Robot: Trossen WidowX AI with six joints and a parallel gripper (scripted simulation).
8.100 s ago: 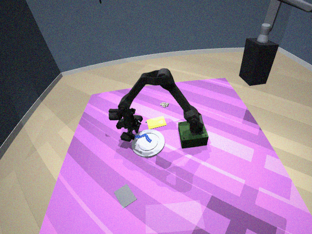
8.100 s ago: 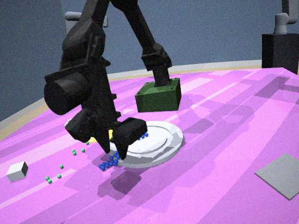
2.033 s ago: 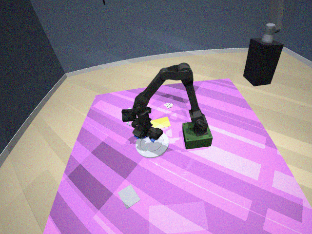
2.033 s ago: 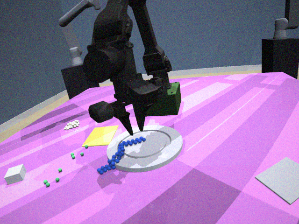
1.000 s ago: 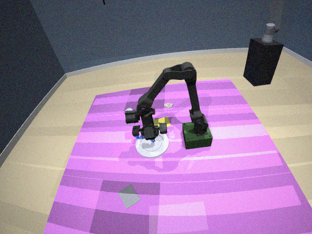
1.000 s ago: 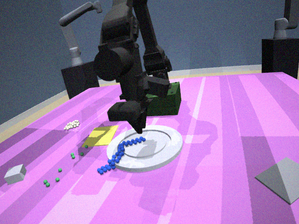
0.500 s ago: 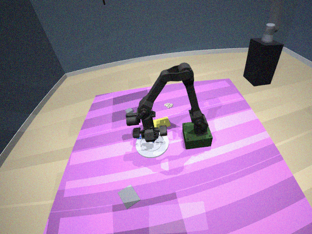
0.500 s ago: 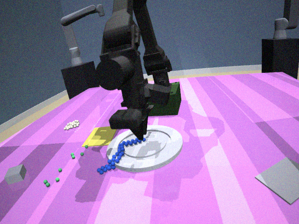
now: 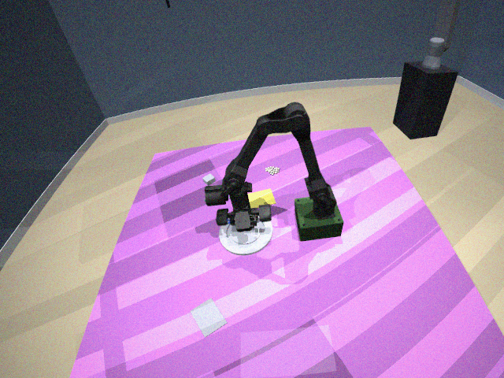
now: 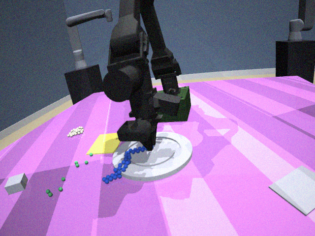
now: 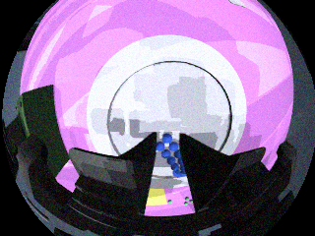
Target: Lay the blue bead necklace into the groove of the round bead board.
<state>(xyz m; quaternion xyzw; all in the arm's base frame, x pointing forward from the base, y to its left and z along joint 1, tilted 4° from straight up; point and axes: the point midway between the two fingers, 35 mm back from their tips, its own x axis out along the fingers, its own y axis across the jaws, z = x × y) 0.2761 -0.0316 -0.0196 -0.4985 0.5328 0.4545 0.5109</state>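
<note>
Now: the round white bead board 1 cm below my gripper tip and 1 cm ahead of it. Also, from my gripper tip: yellow sheet 16 cm to the right, 6 cm behind, 1 cm below; grey tile 30 cm to the left, 15 cm ahead, 1 cm below; cube 33 cm to the right, 16 cm ahead.
</note>
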